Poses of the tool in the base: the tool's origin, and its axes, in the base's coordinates. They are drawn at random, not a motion.
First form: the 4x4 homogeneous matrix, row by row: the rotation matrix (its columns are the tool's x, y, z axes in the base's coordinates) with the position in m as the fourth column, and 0 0 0 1 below. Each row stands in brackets.
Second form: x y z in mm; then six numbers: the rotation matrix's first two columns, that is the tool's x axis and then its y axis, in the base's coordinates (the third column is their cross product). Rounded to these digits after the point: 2 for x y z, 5 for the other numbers.
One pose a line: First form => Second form
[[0.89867 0.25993 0.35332 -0.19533], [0.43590 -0.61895 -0.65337 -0.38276], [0.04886 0.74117 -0.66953 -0.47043], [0 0 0 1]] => -195.33 -382.76 -470.43 0.89867 0.43590 0.04886 0.25993 -0.61895 0.74117
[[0.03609 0.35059 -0.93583 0.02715], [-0.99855 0.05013 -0.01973 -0.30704], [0.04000 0.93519 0.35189 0.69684], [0 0 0 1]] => 27.15 -307.04 696.84 0.03609 -0.99855 0.04000 0.35059 0.05013 0.93519
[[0.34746 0.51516 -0.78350 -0.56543], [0.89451 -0.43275 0.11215 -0.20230], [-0.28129 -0.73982 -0.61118 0.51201], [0 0 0 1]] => -565.43 -202.30 512.01 0.34746 0.89451 -0.28129 0.51516 -0.43275 -0.73982
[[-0.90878 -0.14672 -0.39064 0.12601], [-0.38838 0.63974 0.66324 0.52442], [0.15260 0.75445 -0.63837 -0.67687], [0 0 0 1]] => 126.01 524.42 -676.87 -0.90878 -0.38838 0.15260 -0.14672 0.63974 0.75445
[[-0.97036 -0.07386 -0.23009 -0.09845], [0.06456 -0.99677 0.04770 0.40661], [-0.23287 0.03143 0.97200 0.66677], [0 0 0 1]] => -98.45 406.61 666.77 -0.97036 0.06456 -0.23287 -0.07386 -0.99677 0.03143
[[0.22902 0.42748 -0.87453 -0.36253], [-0.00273 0.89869 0.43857 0.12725], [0.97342 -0.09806 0.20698 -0.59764], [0 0 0 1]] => -362.53 127.25 -597.64 0.22902 -0.00273 0.97342 0.42748 0.89869 -0.09806
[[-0.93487 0.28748 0.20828 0.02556], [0.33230 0.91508 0.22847 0.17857], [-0.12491 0.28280 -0.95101 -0.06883], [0 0 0 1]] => 25.56 178.57 -68.83 -0.93487 0.33230 -0.12491 0.28748 0.91508 0.28280
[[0.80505 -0.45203 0.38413 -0.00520], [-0.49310 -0.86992 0.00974 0.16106], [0.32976 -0.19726 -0.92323 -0.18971], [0 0 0 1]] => -5.20 161.06 -189.71 0.80505 -0.49310 0.32976 -0.45203 -0.86992 -0.19726
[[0.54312 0.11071 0.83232 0.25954], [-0.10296 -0.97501 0.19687 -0.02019], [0.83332 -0.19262 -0.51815 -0.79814], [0 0 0 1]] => 259.54 -20.19 -798.14 0.54312 -0.10296 0.83332 0.11071 -0.97501 -0.19262
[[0.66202 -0.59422 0.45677 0.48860], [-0.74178 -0.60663 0.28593 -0.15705], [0.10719 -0.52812 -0.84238 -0.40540], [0 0 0 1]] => 488.60 -157.05 -405.40 0.66202 -0.74178 0.10719 -0.59422 -0.60663 -0.52812
